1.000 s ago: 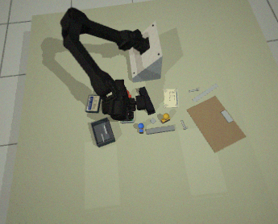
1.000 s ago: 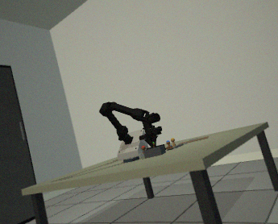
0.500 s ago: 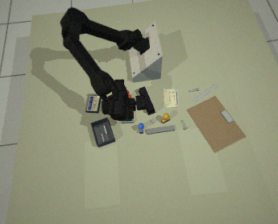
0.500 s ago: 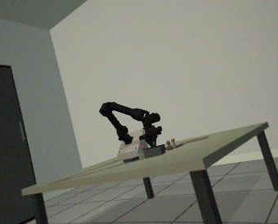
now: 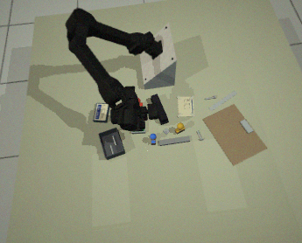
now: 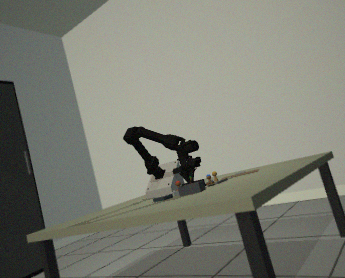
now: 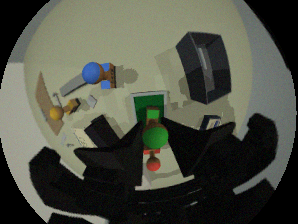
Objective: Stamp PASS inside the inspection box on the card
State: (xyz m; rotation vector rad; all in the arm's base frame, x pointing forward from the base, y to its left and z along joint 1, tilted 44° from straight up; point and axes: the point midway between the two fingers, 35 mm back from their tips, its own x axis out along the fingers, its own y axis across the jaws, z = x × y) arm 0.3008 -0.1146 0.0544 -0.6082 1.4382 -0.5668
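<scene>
My gripper tip is now 10 mm past the green ink pad and 30 mm above it. Also, from my gripper tip: green-knobbed stamp (10 mm below); then red stamp (90 mm behind, 10 mm to the left, 20 mm below); then blue stamp (80 mm ahead, 60 mm to the left, 20 mm below).
</scene>
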